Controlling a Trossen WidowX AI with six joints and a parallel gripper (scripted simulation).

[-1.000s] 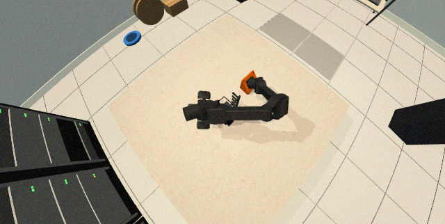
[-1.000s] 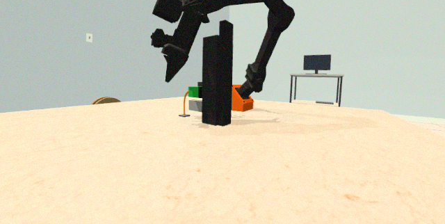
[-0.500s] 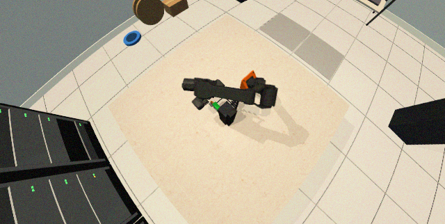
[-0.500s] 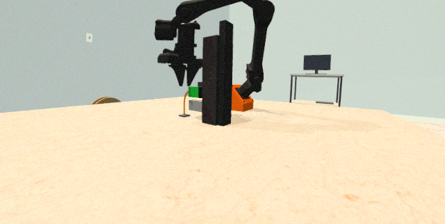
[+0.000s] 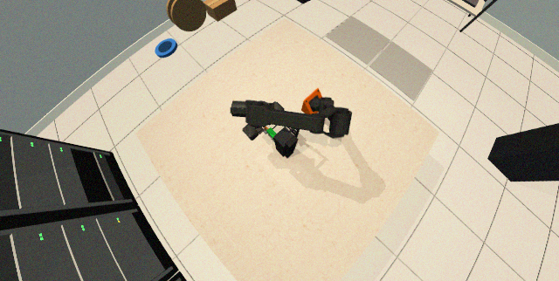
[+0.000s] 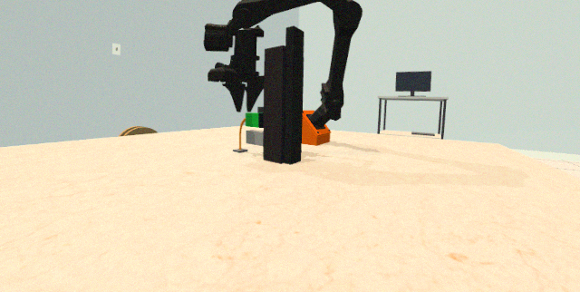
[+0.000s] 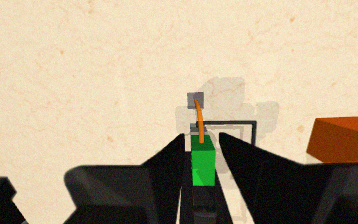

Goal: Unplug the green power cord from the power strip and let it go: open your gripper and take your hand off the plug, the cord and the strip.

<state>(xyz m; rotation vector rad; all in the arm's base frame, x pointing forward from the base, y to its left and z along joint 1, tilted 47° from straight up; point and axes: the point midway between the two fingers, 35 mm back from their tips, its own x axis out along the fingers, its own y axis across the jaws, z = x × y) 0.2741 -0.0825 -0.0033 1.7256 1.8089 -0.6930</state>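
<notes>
The green plug lies 6 cm to the left of my gripper tip, 1 cm below it and 1 cm behind it.
</notes>
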